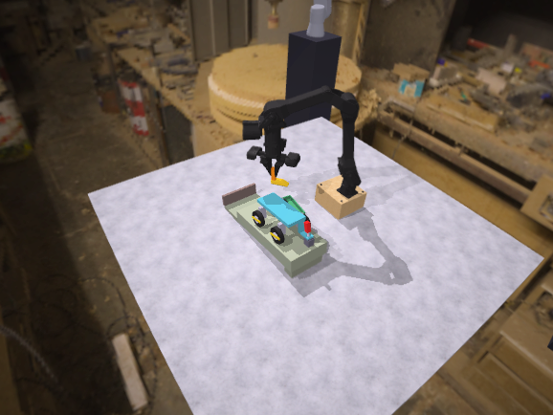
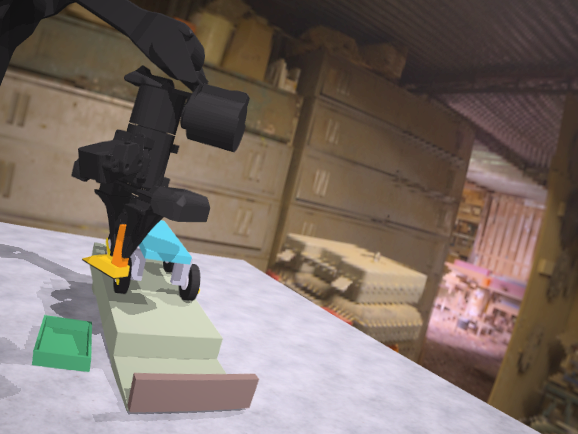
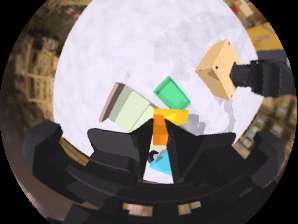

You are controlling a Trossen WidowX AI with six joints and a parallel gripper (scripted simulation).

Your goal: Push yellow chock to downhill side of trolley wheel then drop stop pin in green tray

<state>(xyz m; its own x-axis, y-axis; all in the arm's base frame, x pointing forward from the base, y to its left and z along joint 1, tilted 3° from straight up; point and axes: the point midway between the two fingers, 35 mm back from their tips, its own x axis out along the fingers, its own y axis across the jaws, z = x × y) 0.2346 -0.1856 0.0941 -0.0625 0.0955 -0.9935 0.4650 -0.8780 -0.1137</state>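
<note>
Right now my gripper tip is 10 mm past the yellow chock, 20 mm to the right of it and 10 mm above it. From my gripper tip the other things lie so: blue trolley 100 mm ahead, 160 mm to the left, 40 mm below; green tray 40 mm behind, 50 mm to the left, 160 mm below; brown block 70 mm ahead, 120 mm to the right, 120 mm below.
</note>
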